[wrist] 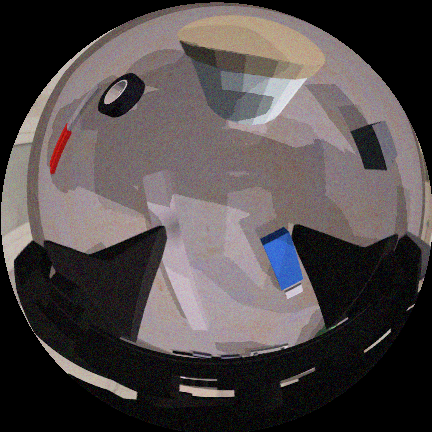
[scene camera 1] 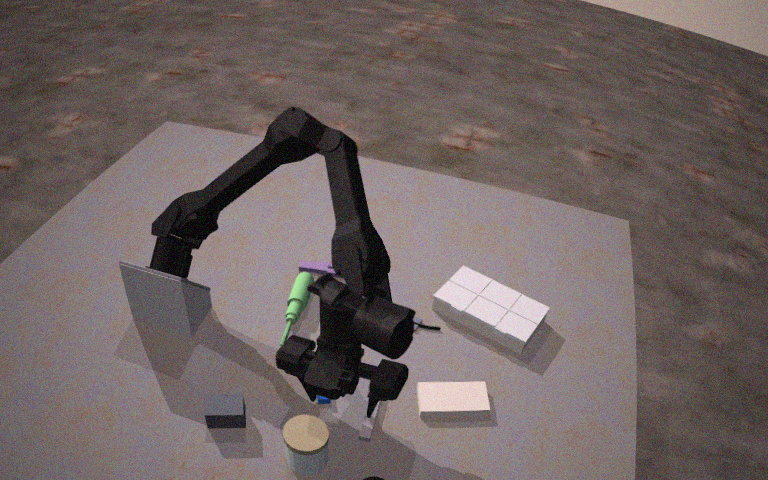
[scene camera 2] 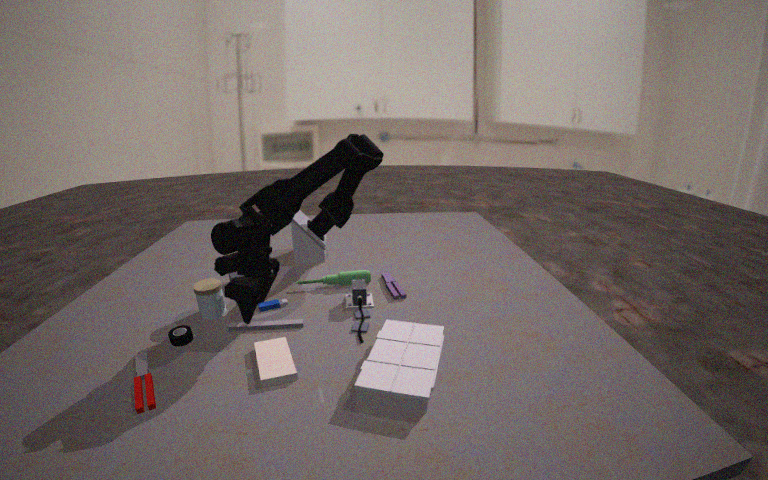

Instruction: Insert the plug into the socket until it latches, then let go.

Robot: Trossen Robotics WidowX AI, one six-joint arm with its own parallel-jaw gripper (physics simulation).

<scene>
same spot on tan block: [scene camera 2: 275,363] = [scene camera 1: 466,396]
</scene>
